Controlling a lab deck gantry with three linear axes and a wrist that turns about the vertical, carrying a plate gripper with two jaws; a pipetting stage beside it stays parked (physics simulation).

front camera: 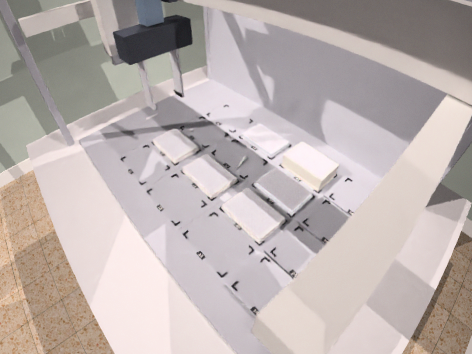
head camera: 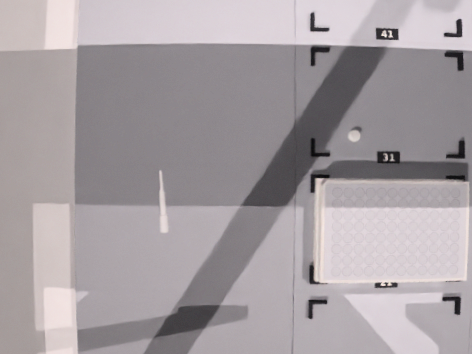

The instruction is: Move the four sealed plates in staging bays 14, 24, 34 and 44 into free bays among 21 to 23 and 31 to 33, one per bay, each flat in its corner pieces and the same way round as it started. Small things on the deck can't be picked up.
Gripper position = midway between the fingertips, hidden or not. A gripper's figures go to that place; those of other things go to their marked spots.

Labels:
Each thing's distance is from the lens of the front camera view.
gripper (front camera: 166, 100): 70 cm
cream block (front camera: 315, 169): 68 cm
bay 34 (front camera: 324, 220): 62 cm

